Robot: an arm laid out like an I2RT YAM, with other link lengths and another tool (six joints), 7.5 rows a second.
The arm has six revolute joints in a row. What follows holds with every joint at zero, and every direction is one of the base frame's. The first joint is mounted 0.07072 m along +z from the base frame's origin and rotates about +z. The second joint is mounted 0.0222 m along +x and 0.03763 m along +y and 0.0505 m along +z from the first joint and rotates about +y. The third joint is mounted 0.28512 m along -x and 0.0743 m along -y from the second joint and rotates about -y. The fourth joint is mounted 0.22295 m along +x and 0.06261 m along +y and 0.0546 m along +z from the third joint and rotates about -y. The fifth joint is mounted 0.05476 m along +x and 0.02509 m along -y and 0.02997 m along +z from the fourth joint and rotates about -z. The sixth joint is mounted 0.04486 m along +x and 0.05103 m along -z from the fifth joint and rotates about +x. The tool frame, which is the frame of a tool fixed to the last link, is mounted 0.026 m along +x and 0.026 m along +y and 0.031 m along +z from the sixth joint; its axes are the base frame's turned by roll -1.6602, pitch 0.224 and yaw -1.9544 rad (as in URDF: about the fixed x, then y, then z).
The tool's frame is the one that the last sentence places.
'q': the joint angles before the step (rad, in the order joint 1, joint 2, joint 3, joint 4, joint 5, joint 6). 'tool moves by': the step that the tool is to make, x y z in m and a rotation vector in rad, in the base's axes. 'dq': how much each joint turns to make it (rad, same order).
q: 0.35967 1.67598 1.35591 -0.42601 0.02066 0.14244
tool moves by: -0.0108 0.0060 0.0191 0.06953 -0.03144 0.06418
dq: 0.01156 -0.03891 0.01065 0.00477 -0.07496 0.00575
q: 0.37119 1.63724 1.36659 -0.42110 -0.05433 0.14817
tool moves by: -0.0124 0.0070 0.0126 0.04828 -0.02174 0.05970
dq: 0.02040 -0.03495 -0.00397 0.00752 -0.05361 0.00425
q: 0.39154 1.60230 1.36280 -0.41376 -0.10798 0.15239
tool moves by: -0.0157 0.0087 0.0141 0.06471 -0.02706 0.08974
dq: 0.02414 -0.03907 -0.00821 0.01961 -0.08180 0.00101
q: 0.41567 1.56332 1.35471 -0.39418 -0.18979 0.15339
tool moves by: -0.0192 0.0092 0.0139 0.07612 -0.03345 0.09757
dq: 0.03242 -0.04620 -0.02217 0.04088 -0.08460 0.01151
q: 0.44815 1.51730 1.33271 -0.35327 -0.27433 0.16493
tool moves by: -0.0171 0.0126 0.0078 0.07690 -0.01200 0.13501
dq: 0.03547 -0.02086 -0.01837 0.04494 -0.11781 0.00650
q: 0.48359 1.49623 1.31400 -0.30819 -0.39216 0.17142
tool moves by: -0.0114 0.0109 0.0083 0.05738 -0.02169 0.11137
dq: 0.02974 -0.00351 0.00343 0.03907 -0.09091 -0.00117
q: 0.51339 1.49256 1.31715 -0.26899 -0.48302 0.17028
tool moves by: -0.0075 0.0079 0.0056 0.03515 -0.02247 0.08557
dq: 0.02051 0.00392 0.00800 0.02753 -0.06716 -0.01101
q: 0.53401 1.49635 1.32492 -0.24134 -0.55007 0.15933
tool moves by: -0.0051 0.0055 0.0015 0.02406 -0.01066 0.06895
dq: 0.01305 0.00657 0.00043 0.02239 -0.05735 -0.00966
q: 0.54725 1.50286 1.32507 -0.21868 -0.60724 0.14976
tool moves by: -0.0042 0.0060 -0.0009 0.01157 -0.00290 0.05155
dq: 0.01671 0.00862 -0.00099 0.01405 -0.03536 -0.00705
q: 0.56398 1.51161 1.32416 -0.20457 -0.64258 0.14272
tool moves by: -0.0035 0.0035 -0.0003 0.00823 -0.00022 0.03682
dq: 0.01077 0.00388 -0.00090 0.00661 -0.02668 -0.00459
